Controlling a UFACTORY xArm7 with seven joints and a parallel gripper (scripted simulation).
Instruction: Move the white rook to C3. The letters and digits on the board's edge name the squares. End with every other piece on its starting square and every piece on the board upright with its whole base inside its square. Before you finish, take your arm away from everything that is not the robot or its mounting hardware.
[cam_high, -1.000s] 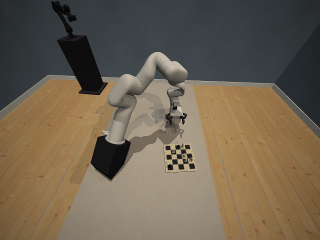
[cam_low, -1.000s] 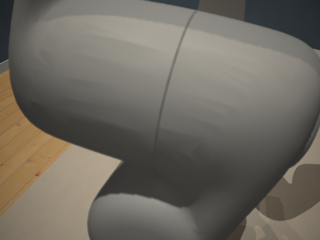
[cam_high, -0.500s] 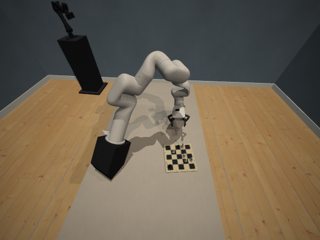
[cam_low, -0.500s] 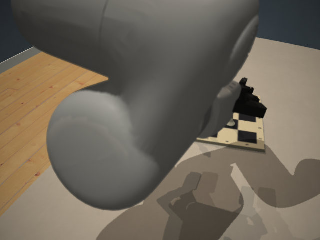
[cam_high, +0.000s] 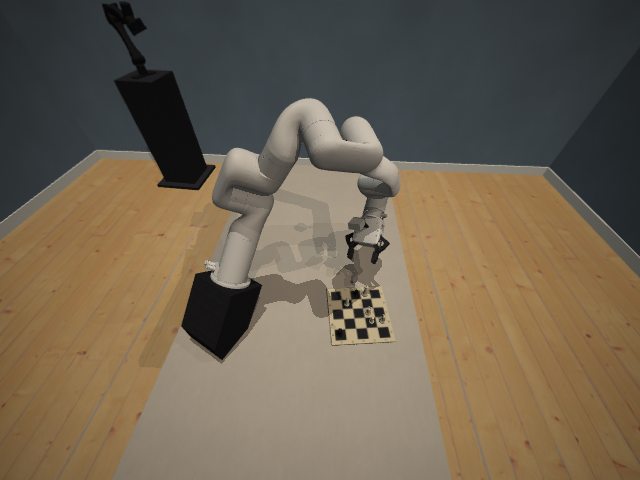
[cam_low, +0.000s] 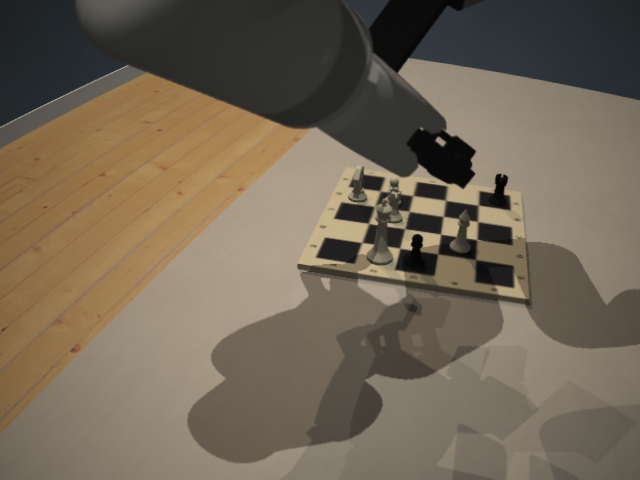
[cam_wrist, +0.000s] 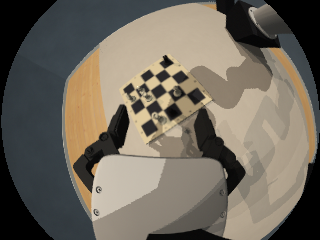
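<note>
Now: hand 140 mm above the white rook, 130 mm to the left of it and 50 mm short of it. Round my hand: black pawn (140 mm below, 50 mm to the right); tall white piece (130 mm below, 50 mm to the right, 30 mm ahead); chessboard (160 mm below, 130 mm to the right, 10 mm ahead).
</note>
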